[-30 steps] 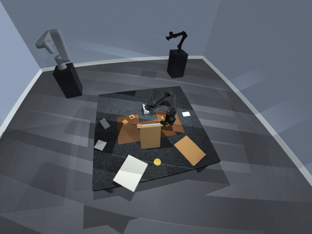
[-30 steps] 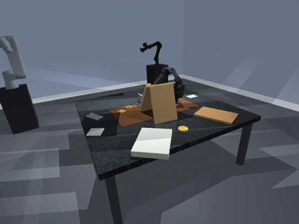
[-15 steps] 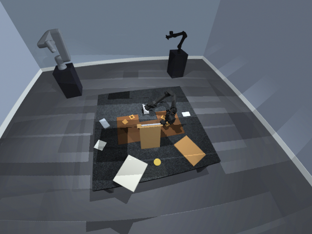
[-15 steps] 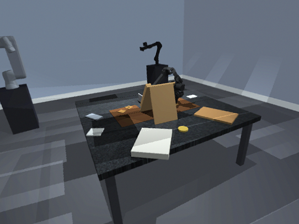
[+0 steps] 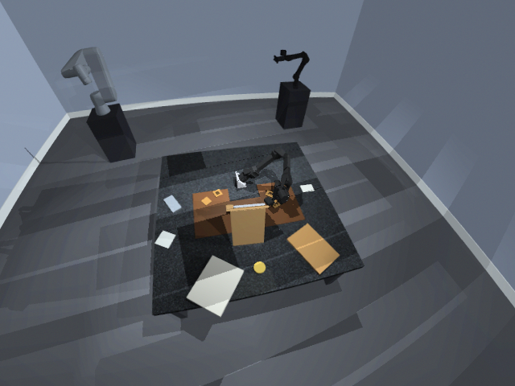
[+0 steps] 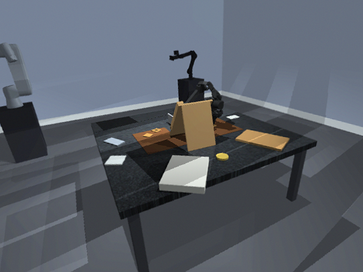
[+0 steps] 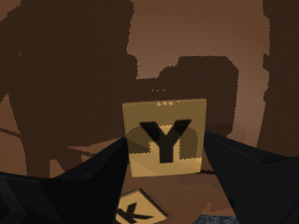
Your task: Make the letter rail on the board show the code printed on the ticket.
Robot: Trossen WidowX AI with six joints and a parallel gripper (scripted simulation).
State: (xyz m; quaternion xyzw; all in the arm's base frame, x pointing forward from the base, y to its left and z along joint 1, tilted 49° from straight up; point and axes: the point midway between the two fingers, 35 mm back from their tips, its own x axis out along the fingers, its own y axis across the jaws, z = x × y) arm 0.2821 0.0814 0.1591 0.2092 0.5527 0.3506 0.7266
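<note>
Right now the white ticket is 1 cm ahead of my gripper tip, 17 cm to the right of it and 6 cm above it. Round my gripper tip: white box 43 cm ahead, 54 cm to the right; then brown mat 8 cm behind, 20 cm to the right, 2 cm below; then flat tan slab 40 cm ahead, 11 cm to the left, 1 cm below.
</note>
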